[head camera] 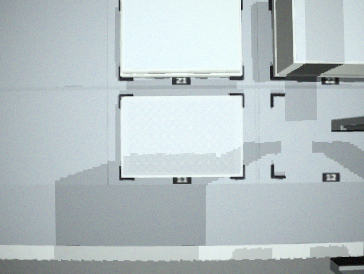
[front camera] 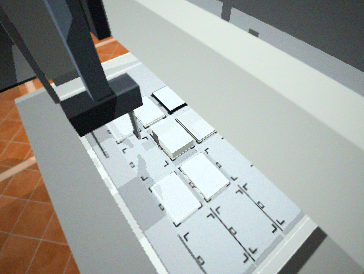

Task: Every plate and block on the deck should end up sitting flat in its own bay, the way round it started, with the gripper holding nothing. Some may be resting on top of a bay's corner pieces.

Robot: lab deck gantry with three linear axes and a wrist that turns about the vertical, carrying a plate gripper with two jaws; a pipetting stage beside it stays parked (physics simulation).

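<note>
A white plate lies square inside the four corner pieces of bay 11 and looks flat. Another white plate lies inside the corners of bay 21. A tall pale block stands in bay 22, partly cut off in the head view. A black-edged plate, a pale plate and two white plates lie in other bays. My gripper is open and empty, its jaws wide apart over the bay 12 area, to the right of the bay 11 plate in the head view.
A large pale beam crosses the front view and hides the deck's far side. Empty bays with corner pieces lie at the near end in the front view. The deck's pale edge strip runs along the side near bay 11.
</note>
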